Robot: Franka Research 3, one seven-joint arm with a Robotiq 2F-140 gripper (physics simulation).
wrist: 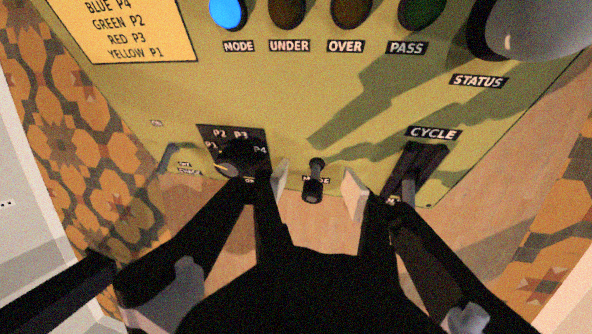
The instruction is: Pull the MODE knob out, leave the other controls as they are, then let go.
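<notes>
The MODE knob (313,190) is a small black cylinder on a thin dark stem, standing out from the green-yellow panel (240,95) at the centre of the wrist view. Its label behind it is partly hidden by the stem. The blue MODE lamp (225,12) at the top is lit. My gripper (315,174) is open, with one pale fingertip on each side of the knob and a gap between each fingertip and the knob.
Left of the knob are the rotary program selector (231,162) and the CHECK switch (167,156). The CYCLE lever (409,187) is close to the right finger. Above are the dark UNDER, OVER and PASS lamps (422,11) and the large grey STATUS dome (540,27).
</notes>
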